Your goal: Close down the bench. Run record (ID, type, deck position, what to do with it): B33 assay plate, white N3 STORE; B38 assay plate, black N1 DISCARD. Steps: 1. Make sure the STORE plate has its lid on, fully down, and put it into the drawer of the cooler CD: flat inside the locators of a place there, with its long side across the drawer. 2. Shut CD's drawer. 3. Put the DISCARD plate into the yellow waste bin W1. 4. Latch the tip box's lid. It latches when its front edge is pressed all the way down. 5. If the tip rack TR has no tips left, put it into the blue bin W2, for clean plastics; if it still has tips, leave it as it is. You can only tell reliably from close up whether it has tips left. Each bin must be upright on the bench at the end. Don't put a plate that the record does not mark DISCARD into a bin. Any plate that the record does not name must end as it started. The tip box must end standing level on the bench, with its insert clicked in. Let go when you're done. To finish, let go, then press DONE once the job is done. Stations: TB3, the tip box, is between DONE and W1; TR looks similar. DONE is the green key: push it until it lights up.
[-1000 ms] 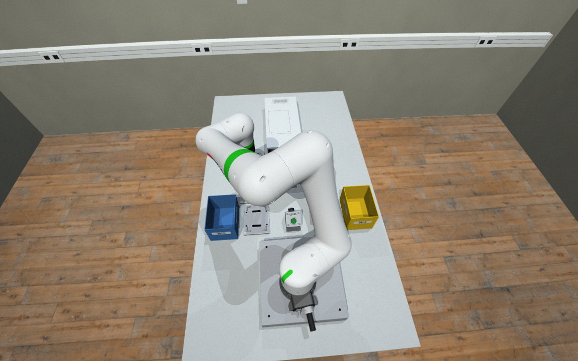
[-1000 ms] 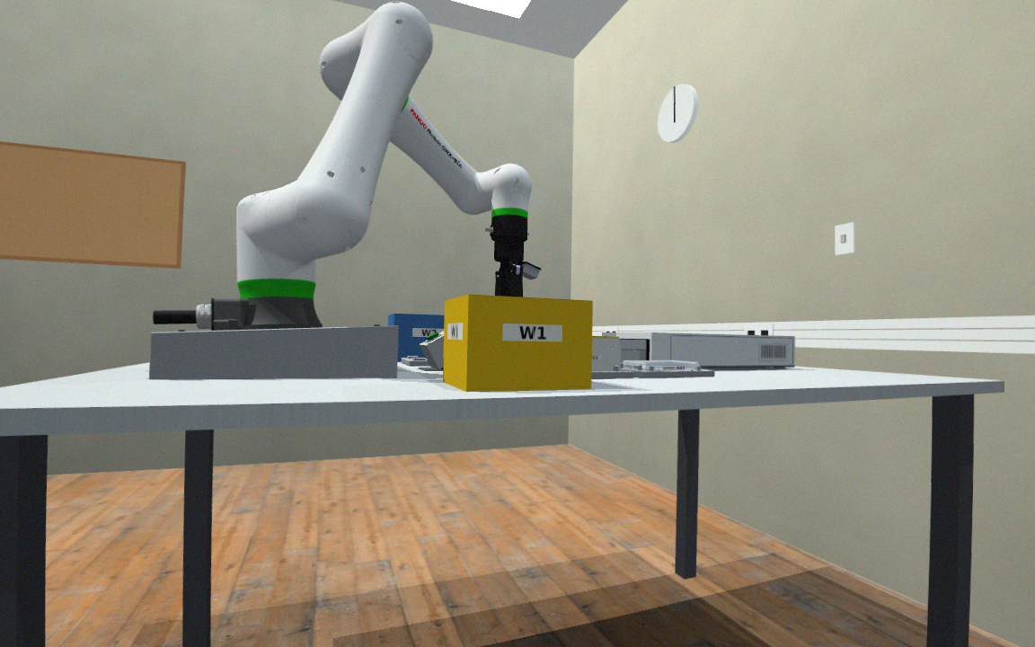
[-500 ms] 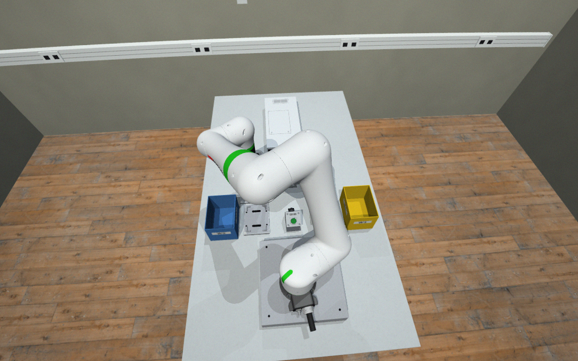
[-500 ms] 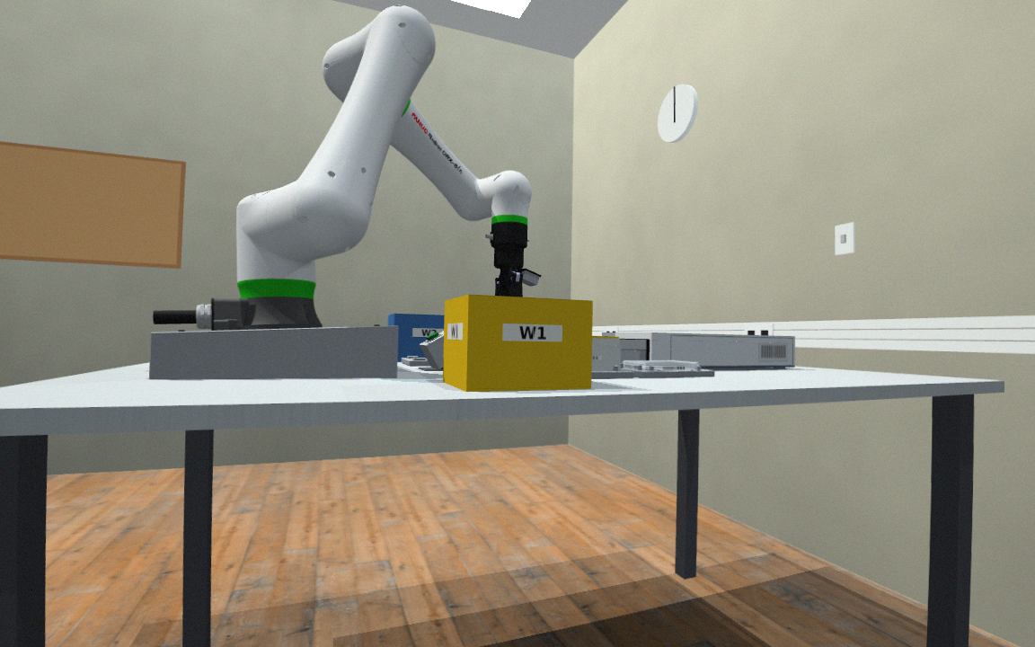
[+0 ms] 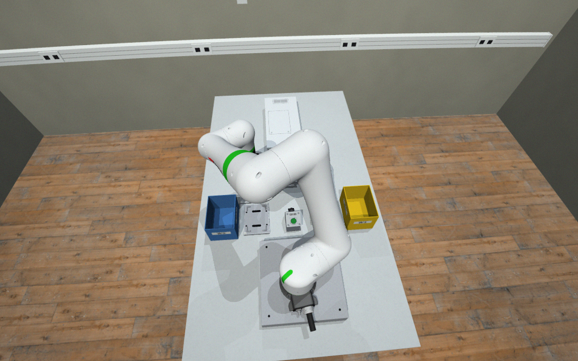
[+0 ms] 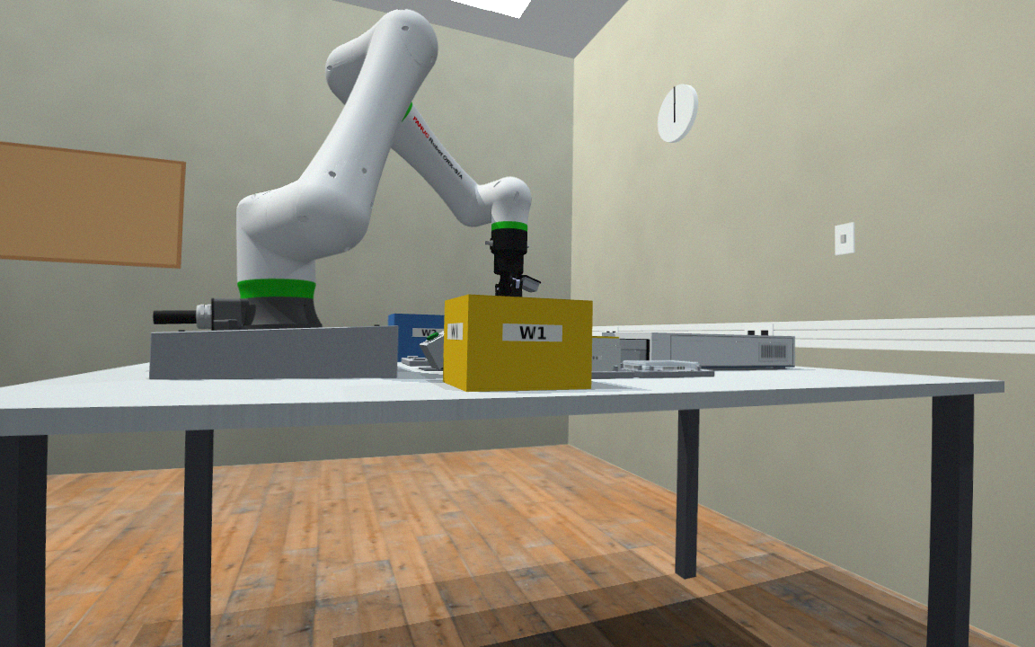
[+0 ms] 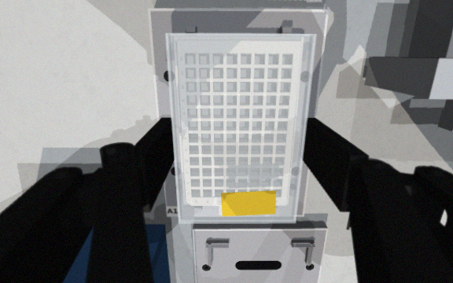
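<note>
Now: hand 2 cm above the clear plate lid. Round my hand: N1 label (10 cm ahead, 5 cm below, 2 cm to the right); grey N3 nest (6 cm below); white plate (4 cm below).
</note>
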